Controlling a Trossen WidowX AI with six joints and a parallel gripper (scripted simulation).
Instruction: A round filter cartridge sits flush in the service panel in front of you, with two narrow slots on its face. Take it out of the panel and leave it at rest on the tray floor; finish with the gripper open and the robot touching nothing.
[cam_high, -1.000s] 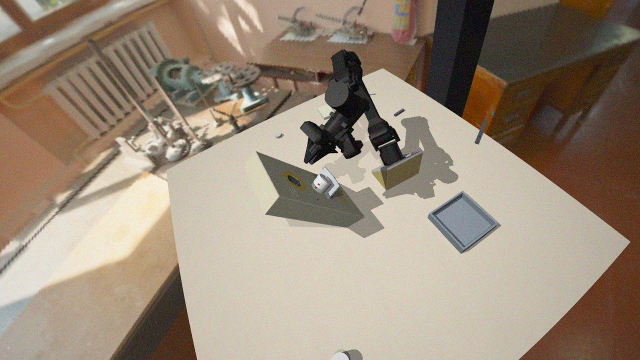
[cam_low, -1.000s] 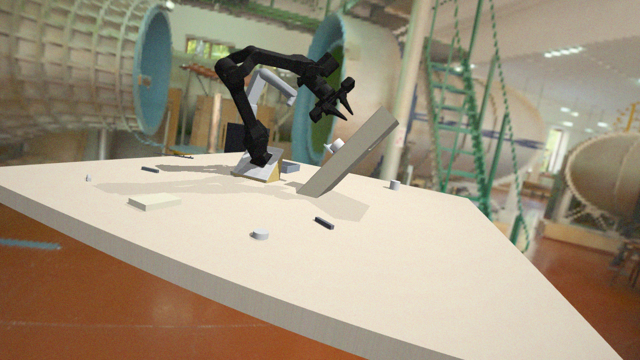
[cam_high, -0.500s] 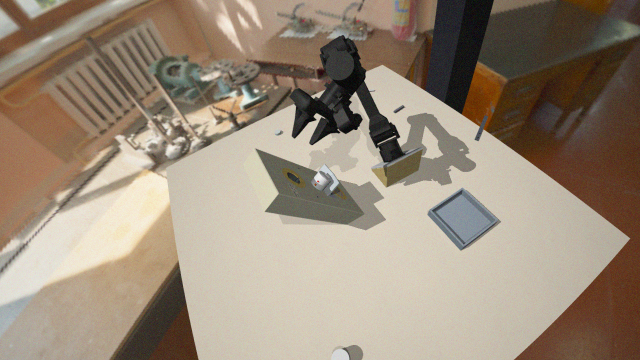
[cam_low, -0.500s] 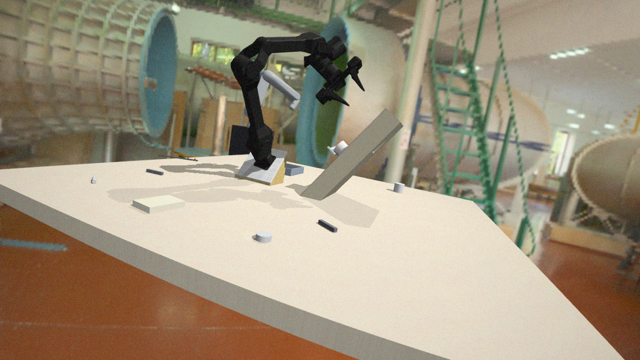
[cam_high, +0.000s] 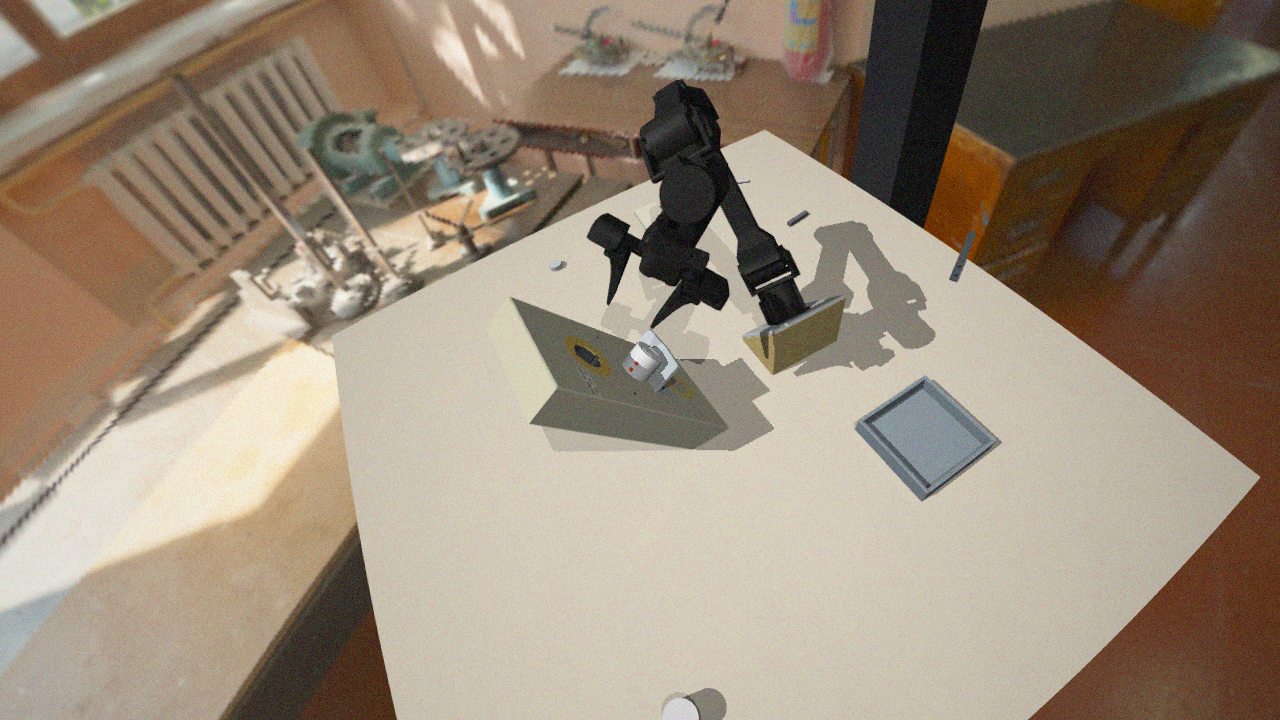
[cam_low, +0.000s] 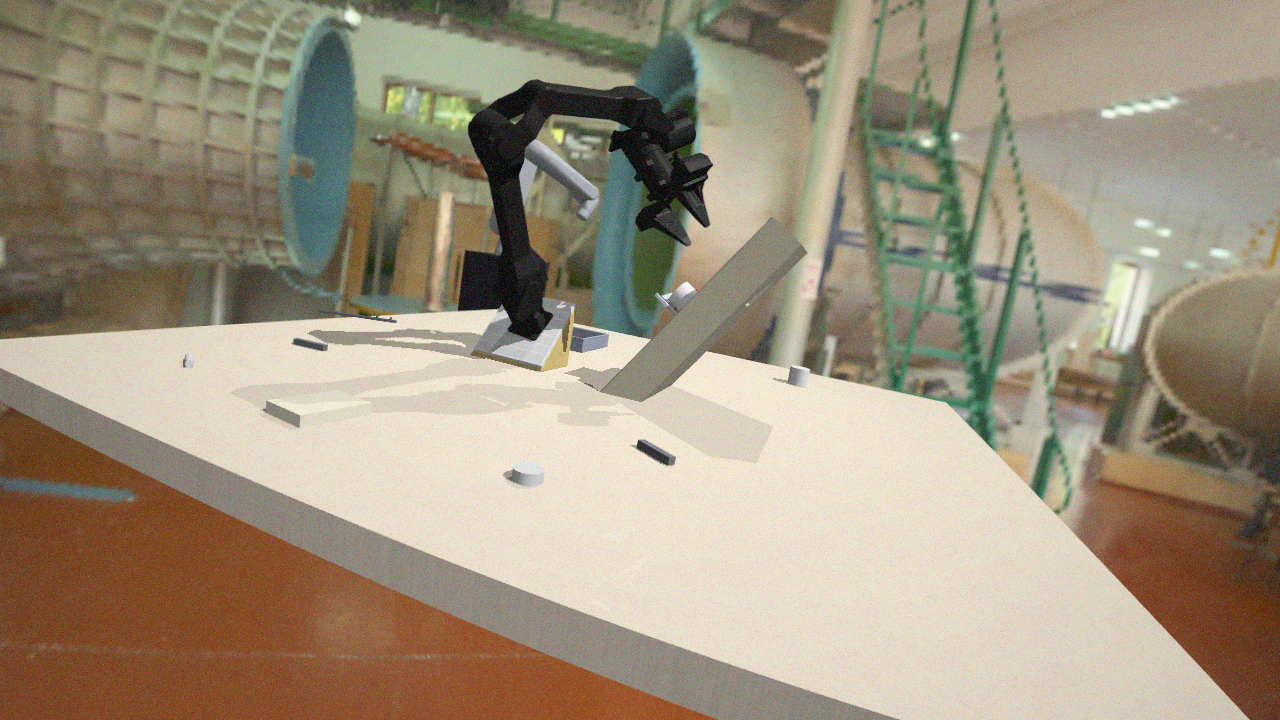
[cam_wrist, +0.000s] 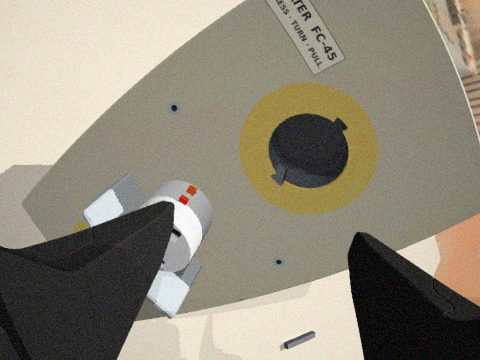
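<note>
Now: gripper tip 110 mm above the round filter cartridge and 10 mm to the left of it. Also, from my gripper tip: grey tray: 370 mm behind, 270 mm below, 230 mm to the left; grey service panel: 130 mm below, 40 mm ahead; flat cream block: 530 mm to the right, 270 mm below, 200 mm behind.
</note>
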